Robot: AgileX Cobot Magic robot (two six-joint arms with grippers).
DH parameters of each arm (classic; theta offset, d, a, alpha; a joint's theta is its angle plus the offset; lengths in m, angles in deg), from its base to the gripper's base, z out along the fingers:
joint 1: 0 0.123 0 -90
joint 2: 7.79 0 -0.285 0
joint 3: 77.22 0 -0.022 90
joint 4: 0 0.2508 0 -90
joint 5: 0 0 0.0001 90
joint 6: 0 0.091 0 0
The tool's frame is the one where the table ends.
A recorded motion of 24 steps. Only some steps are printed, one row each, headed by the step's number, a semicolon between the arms.
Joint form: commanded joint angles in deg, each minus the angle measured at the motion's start. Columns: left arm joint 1, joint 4, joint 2, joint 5, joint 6, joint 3; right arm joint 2, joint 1, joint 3, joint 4, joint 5, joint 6.
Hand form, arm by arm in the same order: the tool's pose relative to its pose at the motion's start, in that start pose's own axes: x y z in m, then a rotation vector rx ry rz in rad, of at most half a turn. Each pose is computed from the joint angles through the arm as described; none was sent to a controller.
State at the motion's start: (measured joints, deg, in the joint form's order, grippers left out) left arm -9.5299 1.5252 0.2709 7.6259 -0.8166 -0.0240; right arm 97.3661 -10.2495 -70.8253 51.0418 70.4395 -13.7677
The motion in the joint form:
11: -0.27 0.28 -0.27 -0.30 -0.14 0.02; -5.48 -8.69 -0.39 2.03 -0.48 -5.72
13: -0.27 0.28 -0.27 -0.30 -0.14 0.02; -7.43 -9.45 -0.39 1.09 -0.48 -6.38
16: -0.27 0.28 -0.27 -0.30 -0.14 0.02; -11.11 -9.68 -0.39 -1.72 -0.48 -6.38
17: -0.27 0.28 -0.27 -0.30 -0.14 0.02; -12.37 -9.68 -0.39 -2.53 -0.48 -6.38
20: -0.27 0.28 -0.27 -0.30 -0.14 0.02; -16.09 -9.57 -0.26 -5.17 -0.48 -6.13
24: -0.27 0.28 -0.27 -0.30 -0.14 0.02; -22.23 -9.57 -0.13 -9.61 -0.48 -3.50
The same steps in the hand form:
11: -0.0006 -0.0002 -0.0004 0.0041 -0.0097 0.0026; 0.0005 -0.0060 -0.0576 -0.0202 -0.1988 -0.0638
13: -0.0006 -0.0002 -0.0004 0.0041 -0.0097 0.0026; 0.0060 -0.0021 -0.0674 -0.0019 -0.2268 -0.0959
16: -0.0006 -0.0002 -0.0004 0.0041 -0.0097 0.0026; 0.0187 0.0080 -0.0807 0.0457 -0.2599 -0.1518
17: -0.0006 -0.0002 -0.0004 0.0041 -0.0097 0.0026; 0.0233 0.0118 -0.0848 0.0596 -0.2713 -0.1708
20: -0.0006 -0.0002 -0.0004 0.0041 -0.0097 0.0026; 0.0375 0.0221 -0.0958 0.1042 -0.3025 -0.2220
24: -0.0006 -0.0002 -0.0004 0.0041 -0.0097 0.0026; 0.0625 0.0372 -0.1139 0.1744 -0.3644 -0.2631

